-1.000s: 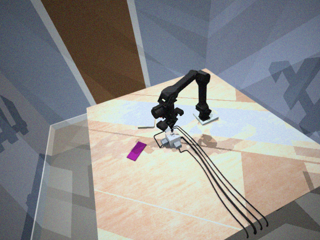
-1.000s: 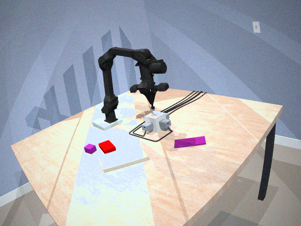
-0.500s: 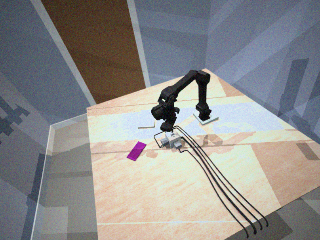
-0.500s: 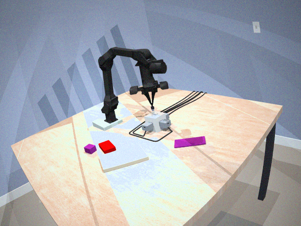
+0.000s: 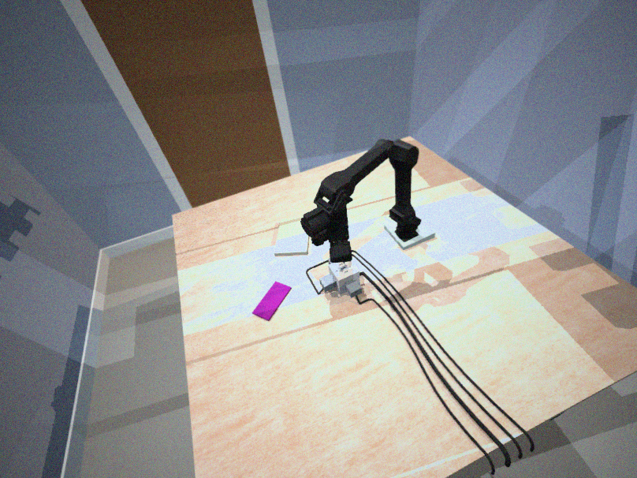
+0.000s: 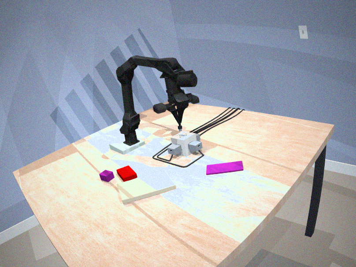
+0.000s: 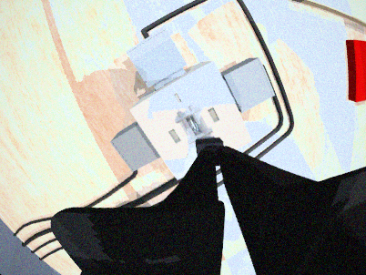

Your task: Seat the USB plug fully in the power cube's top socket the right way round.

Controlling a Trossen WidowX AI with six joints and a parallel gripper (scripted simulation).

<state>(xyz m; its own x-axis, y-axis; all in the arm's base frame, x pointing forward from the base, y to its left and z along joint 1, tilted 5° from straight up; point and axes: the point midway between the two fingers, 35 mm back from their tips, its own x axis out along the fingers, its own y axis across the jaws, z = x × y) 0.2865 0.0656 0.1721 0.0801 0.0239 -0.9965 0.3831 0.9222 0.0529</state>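
The USB plug lies 20 mm below my gripper tip. The rest, counted from my gripper tip: pale flat board (290 mm to the right, 130 mm below, 80 mm ahead); then red block (270 mm to the right, 120 mm below, 70 mm behind); then purple flat slab (250 mm ahead, 130 mm below, 40 mm to the right).
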